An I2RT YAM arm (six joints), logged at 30 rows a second.
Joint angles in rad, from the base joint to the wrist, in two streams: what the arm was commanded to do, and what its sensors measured. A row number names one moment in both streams.
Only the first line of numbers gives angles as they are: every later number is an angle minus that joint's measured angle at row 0.
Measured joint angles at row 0:
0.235 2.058 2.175 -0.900 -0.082 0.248
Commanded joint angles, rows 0 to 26:
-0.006 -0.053 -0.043 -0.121 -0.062 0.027
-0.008 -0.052 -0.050 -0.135 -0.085 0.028
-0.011 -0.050 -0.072 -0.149 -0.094 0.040
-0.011 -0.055 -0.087 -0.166 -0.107 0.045
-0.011 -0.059 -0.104 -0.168 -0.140 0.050
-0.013 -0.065 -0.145 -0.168 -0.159 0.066
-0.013 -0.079 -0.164 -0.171 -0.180 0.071
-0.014 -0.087 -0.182 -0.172 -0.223 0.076
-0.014 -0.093 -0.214 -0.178 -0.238 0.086
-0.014 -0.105 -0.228 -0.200 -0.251 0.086
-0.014 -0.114 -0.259 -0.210 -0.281 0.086
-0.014 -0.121 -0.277 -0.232 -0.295 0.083
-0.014 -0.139 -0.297 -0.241 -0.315 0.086
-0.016 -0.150 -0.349 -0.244 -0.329 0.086
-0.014 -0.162 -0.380 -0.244 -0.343 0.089
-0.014 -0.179 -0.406 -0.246 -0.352 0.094
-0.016 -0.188 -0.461 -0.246 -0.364 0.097
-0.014 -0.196 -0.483 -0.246 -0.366 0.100
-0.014 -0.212 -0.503 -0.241 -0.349 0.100
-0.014 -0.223 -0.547 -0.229 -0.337 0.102
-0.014 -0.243 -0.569 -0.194 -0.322 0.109
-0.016 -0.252 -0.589 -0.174 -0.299 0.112
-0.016 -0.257 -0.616 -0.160 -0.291 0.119
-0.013 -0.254 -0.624 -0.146 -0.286 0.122
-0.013 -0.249 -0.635 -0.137 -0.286 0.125
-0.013 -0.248 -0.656 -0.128 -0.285 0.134
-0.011 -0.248 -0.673 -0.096 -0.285 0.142
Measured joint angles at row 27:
-0.012 -0.210 -0.624 -0.192 -0.300 0.107
